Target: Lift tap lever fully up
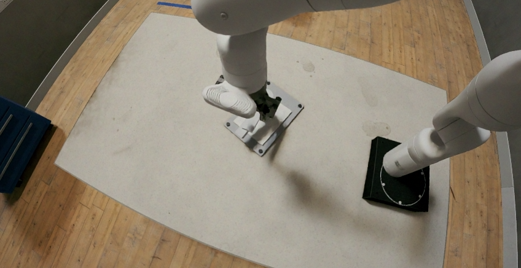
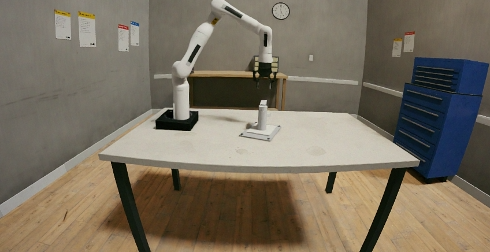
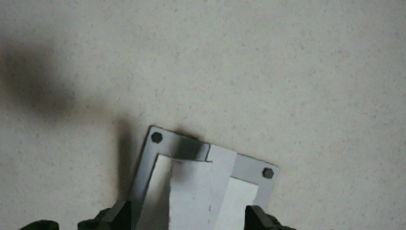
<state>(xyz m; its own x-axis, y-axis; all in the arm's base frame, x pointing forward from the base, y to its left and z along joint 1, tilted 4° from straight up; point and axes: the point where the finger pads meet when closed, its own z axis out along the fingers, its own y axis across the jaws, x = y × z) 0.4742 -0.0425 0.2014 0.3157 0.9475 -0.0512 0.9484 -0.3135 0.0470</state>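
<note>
My gripper is now 90 mm above the tap lever, 40 mm to the left of it and 10 mm past it. The rest, counted from my hand: tap (140 mm below, 60 mm to the right, 20 mm behind).
</note>
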